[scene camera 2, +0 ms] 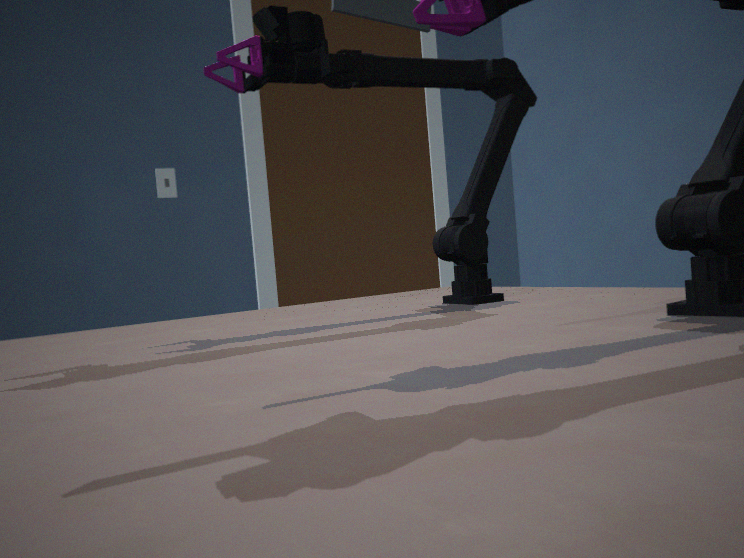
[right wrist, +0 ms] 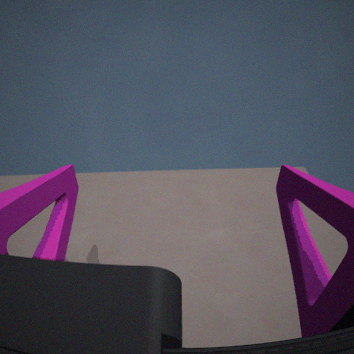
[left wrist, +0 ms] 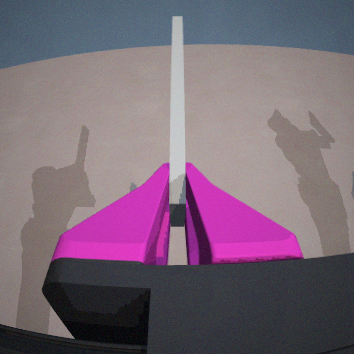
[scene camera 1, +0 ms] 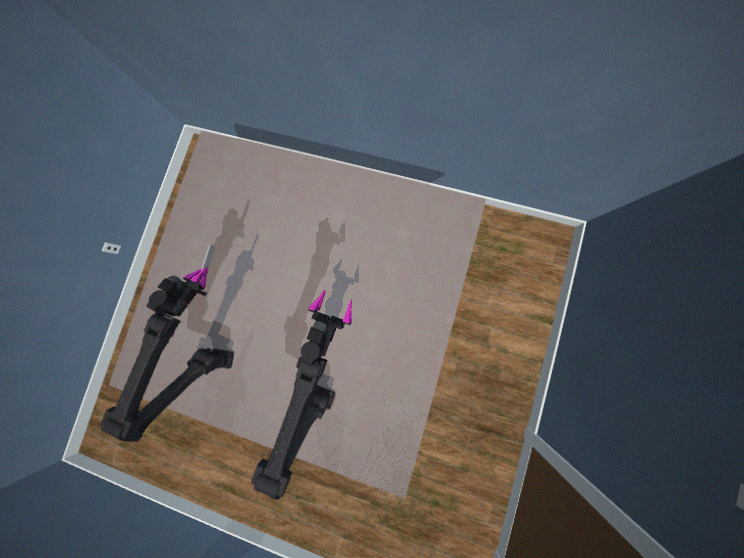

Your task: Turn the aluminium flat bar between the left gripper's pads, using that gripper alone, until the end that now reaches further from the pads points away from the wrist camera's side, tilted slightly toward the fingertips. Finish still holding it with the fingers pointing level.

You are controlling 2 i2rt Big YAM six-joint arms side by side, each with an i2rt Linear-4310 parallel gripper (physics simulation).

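Note:
The aluminium flat bar is light grey and held between the left gripper's pads. In the left wrist view its long end reaches forward, well past the fingertips, and its dark near end shows between the pads. In scene camera 2 it slants up to the left and is cut off by the top edge. My left gripper is shut on the bar, above the mat; its magenta fingers show at the top edge of scene camera 2. My right gripper is open and empty, apart from the bar.
Both arms are mounted at the lower edge of a pinkish mat on a wooden floor. Arm shadows lie on the mat. Blue walls surround the floor, and a brown door stands behind the right arm in scene camera 2.

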